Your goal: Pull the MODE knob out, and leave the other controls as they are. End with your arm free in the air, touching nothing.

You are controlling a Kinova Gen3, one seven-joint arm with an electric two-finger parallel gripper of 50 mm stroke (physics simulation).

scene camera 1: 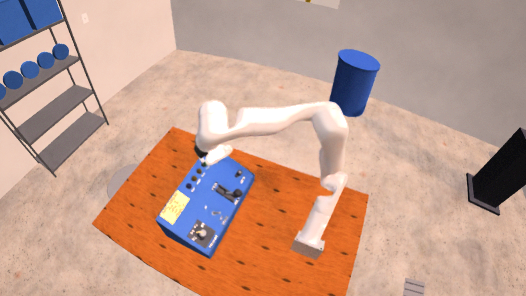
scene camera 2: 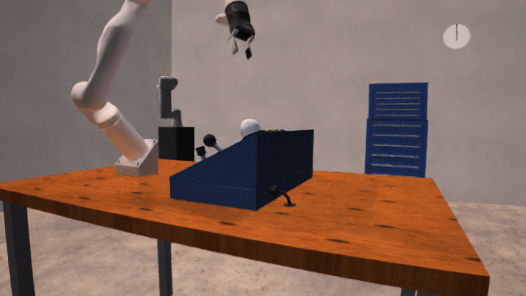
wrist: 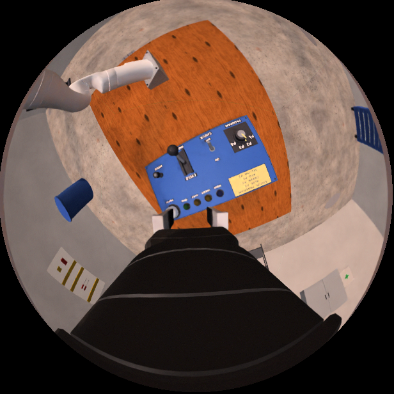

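Where they show: gripper, between the fingertips: [scene camera 2: 242,54]; arm's base, origin of its link: [scene camera 1: 308,239] [scene camera 2: 138,152].
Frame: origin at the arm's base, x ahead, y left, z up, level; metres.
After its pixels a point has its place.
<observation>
The blue control box [scene camera 1: 222,172] @[z 0.038, x 0.516, y -0.093 m] [scene camera 2: 285,155] @[z 0.027, x 0.628, y 0.011 m] [wrist: 202,177] stands on the table. A small black knob [scene camera 1: 239,173] @[z 0.049, x 0.437, y -0.126 m] [scene camera 2: 201,151] @[z 0.039, x 0.453, y -0.142 m] [wrist: 158,175] stands up on a short stem near the box's corner. It looks like the MODE knob, but its label is too blurred to read surely, and I cannot tell how far out it is. My gripper [scene camera 2: 241,52] @[z 0.332, x 0.453, y 0.050 m] [wrist: 189,214] is open and empty, high above the box and touching nothing. In the wrist view, the lamp row's end lies beyond the fingers, and the black knob lies up and left of them.
The box also bears a ball-topped lever [scene camera 1: 237,193] @[z 0.076, x 0.373, y -0.010 m] [scene camera 2: 209,140] @[z 0.062, x 0.390, y -0.036 m] [wrist: 173,150], a toggle [scene camera 1: 215,213] @[z 0.027, x 0.416, y 0.110 m] [wrist: 210,145], a PROGRAM dial [scene camera 1: 201,233] @[z 0.040, x 0.405, y 0.232 m] [wrist: 241,135], small lamps and a white dome [scene camera 2: 250,127] @[z 0.107, x 0.611, y -0.146 m] [wrist: 174,209]. A blue drum [scene camera 1: 354,82] [wrist: 74,199] stands on the floor.
</observation>
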